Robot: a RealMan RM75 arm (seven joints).
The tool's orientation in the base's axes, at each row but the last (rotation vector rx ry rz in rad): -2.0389 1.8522 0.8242; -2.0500 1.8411 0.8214; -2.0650 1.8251 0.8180; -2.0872 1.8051 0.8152
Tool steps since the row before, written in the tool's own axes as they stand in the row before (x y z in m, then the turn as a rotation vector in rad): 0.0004 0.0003 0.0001 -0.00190 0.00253 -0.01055; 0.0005 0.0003 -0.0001 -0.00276 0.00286 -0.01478; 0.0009 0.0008 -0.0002 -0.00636 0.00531 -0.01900; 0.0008 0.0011 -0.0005 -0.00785 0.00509 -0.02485
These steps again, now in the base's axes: -0.0003 -0.0003 -0.0003 -0.00008 -0.00461 0.01000; -0.0003 -0.0005 -0.0002 0.00055 -0.00627 0.01395; -0.0007 -0.0010 -0.0002 -0.00102 -0.00604 0.01980; -0.0009 -0.0011 0.0001 0.00050 -0.00792 0.02534
